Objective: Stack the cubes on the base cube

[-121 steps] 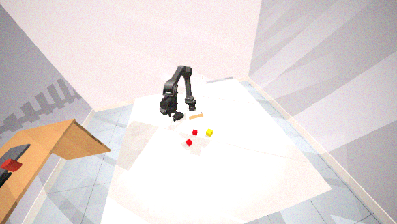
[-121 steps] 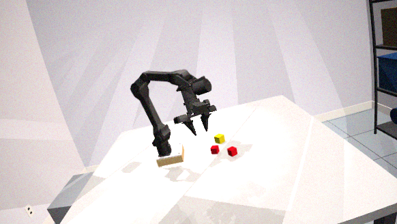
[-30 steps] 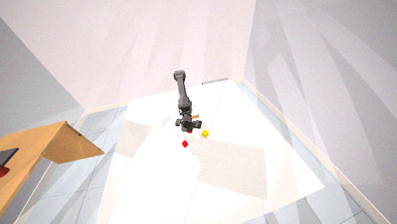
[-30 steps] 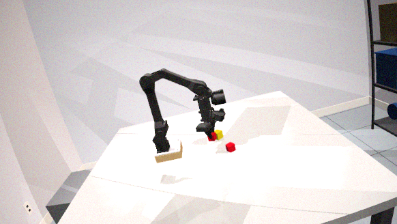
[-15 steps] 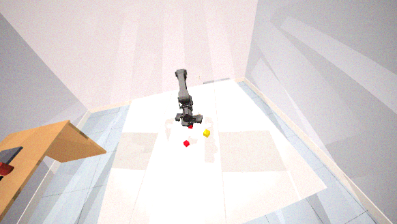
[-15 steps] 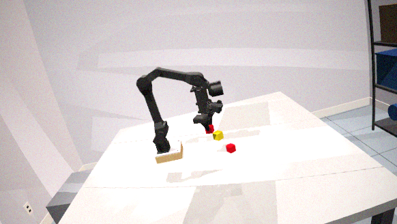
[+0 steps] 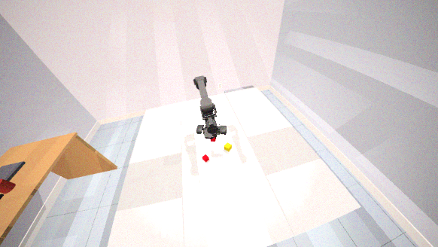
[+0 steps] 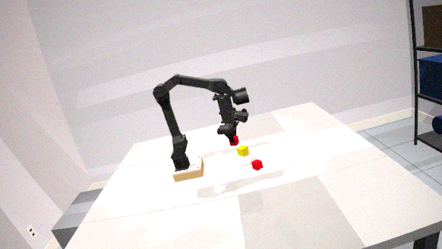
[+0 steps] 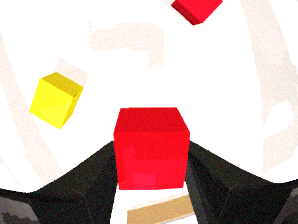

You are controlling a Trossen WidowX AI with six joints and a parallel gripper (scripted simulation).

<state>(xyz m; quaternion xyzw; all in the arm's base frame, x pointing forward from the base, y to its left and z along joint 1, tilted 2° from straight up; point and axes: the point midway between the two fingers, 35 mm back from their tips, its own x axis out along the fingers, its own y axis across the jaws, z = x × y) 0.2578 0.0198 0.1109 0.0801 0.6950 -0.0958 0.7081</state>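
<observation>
Now: the yellow cube 20 mm ahead of my gripper tip, 90 mm to the left of it and 100 mm below it. Also, from my gripper tip: red cube right at my gripper tip.
</observation>
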